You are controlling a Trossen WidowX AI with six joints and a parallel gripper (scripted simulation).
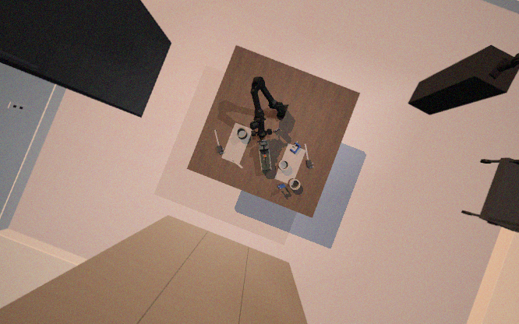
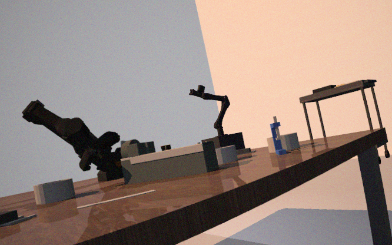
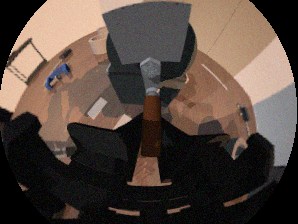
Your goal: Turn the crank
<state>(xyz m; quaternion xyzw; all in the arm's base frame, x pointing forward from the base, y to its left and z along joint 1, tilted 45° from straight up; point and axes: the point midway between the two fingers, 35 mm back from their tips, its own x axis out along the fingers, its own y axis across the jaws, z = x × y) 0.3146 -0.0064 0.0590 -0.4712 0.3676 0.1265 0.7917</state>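
Right now my gripper tip is 3 cm below the crank handle, 2 cm past it and 1 cm to the left of it. From my gripper tip the other things lie so: red pointer 12 cm ahead, 9 cm to the left, 5 cm above; thin white rod 31 cm ahead, 11 cm to the right, 3 cm below.
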